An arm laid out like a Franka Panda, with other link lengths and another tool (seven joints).
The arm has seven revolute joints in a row. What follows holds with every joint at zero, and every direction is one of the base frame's.
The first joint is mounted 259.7 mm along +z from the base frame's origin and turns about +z.
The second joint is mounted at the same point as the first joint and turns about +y.
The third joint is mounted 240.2 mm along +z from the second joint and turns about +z.
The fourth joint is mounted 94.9 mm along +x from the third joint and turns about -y.
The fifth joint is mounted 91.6 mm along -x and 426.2 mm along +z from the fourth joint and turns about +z.
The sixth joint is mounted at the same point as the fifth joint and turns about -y.
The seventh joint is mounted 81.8 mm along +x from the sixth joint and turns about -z.
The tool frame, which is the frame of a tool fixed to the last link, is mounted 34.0 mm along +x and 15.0 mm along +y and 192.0 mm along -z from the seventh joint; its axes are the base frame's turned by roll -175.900, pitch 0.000 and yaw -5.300 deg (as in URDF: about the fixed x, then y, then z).
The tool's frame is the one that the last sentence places.
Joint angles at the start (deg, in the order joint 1, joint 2, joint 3, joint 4, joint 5, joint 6, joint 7): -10.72, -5.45, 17.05, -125.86, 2.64, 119.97, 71.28
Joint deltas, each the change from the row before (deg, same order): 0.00, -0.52, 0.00, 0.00, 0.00, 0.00, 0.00; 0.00, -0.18, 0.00, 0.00, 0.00, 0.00, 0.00; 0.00, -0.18, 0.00, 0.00, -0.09, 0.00, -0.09; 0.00, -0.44, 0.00, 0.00, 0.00, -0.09, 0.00; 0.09, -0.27, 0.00, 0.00, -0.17, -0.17, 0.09; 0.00, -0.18, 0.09, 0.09, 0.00, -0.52, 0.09; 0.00, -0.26, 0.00, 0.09, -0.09, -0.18, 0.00; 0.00, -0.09, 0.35, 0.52, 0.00, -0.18, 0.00; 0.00, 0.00, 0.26, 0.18, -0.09, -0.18, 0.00; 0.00, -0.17, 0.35, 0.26, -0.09, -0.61, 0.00; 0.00, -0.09, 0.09, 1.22, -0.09, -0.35, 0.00; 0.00, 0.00, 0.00, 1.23, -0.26, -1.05, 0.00; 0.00, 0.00, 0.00, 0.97, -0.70, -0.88, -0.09; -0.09, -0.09, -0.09, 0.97, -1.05, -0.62, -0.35
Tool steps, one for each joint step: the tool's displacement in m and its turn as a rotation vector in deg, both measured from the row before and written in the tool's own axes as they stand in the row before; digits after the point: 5 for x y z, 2 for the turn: 0.00029, -0.00097, -0.00514, 0.45, 0.25, -0.02; 0.00010, -0.00034, -0.00178, 0.16, 0.09, -0.01; 0.00025, -0.00037, -0.00181, 0.14, 0.15, -0.15; 0.00018, -0.00052, -0.00420, 0.30, 0.19, -0.02; -0.00051, -0.00008, -0.00245, 0.04, 0.23, -0.10; -0.00107, 0.00070, -0.00167, -0.27, 0.00, 0.00; 0.00027, -0.00039, -0.00310, 0.12, 0.18, -0.06; -0.00308, -0.00359, -0.00497, 0.39, 0.12, -0.38; -0.00236, -0.00112, -0.00119, -0.03, 0.08, -0.31; -0.00340, -0.00065, -0.00283, -0.23, 0.08, -0.41; 0.00011, -0.00641, -0.01107, 0.90, 0.30, -0.19; 0.00081, -0.00365, -0.00924, 0.13, 0.24, -0.17; 0.00168, -0.00250, -0.00747, -0.06, 0.59, -0.46; 0.00457, -0.00288, -0.00903, 0.19, 0.99, -0.70
